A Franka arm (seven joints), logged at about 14 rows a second.
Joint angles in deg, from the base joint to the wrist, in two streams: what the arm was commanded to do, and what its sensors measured. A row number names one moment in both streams.
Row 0, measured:
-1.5 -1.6 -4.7 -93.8 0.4 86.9 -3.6
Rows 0 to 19, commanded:
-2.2 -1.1 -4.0 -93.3 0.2 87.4 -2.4
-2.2 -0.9 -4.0 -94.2 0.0 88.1 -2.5
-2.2 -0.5 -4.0 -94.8 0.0 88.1 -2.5
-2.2 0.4 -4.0 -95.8 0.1 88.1 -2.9
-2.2 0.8 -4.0 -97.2 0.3 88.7 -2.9
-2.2 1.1 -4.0 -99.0 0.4 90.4 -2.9
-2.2 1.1 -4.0 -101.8 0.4 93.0 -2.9
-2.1 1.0 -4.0 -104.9 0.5 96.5 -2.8
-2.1 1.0 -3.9 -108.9 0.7 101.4 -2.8
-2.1 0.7 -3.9 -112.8 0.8 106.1 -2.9
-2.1 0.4 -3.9 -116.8 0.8 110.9 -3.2
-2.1 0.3 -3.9 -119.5 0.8 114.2 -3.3
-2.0 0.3 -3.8 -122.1 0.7 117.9 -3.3
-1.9 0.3 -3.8 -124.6 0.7 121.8 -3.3
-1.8 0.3 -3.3 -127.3 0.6 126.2 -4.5
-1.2 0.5 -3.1 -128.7 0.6 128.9 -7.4
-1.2 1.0 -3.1 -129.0 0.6 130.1 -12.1
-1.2 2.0 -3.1 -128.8 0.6 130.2 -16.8
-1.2 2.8 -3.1 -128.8 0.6 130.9 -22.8
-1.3 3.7 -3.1 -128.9 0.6 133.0 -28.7
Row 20, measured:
-1.1 2.9 -3.0 -128.5 0.4 130.1 -19.1
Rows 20 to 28, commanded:
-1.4 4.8 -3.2 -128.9 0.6 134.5 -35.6
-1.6 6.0 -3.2 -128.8 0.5 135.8 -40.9
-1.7 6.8 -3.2 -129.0 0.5 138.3 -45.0
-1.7 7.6 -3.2 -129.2 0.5 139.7 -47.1
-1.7 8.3 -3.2 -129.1 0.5 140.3 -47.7
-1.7 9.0 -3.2 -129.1 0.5 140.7 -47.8
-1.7 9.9 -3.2 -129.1 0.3 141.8 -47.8
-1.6 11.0 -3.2 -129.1 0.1 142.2 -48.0
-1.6 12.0 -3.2 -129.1 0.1 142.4 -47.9
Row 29, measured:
-1.4 10.4 -3.2 -129.0 0.4 140.8 -46.6
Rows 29 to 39, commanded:
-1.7 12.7 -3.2 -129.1 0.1 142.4 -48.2
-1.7 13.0 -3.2 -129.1 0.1 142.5 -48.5
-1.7 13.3 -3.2 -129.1 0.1 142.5 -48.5
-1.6 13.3 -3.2 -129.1 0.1 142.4 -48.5
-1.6 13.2 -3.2 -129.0 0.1 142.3 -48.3
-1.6 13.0 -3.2 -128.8 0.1 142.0 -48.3
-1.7 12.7 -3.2 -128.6 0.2 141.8 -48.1
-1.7 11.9 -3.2 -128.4 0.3 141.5 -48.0
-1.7 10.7 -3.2 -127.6 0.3 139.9 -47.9
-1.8 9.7 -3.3 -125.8 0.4 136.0 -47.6
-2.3 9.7 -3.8 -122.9 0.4 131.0 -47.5
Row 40, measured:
-1.4 12.1 -3.4 -126.6 0.4 138.4 -47.4
